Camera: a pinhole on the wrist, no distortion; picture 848 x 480 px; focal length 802.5 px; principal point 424.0 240.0 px. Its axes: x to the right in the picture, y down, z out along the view. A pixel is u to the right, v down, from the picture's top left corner.
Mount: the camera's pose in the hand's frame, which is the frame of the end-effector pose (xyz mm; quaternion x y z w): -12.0 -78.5 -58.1 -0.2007 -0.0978 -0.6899 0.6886
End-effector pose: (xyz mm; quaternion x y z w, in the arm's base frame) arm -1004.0 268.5 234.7 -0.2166 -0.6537 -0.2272 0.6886
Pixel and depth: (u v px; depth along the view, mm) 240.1 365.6 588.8
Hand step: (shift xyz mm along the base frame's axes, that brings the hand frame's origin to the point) -147.7 463.2 179.3
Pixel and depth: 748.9 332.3 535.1
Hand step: -433.1 249.9 157.2
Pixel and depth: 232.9 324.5 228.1
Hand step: -57.5 122.5 48.8
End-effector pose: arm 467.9 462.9 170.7 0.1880 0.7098 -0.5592 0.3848
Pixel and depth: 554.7 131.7 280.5
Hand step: 76.2 -204.9 -8.6
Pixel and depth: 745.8 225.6 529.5
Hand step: 95.0 -502.4 -50.3
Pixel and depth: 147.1 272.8 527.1
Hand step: 275.2 -238.5 -283.2
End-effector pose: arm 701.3 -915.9 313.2 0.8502 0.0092 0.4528 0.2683
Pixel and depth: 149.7 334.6 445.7
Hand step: 214.9 -303.7 66.3
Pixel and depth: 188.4 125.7 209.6
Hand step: 62.2 -107.9 -29.1
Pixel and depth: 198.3 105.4 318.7
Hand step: 110.6 -211.5 -42.7
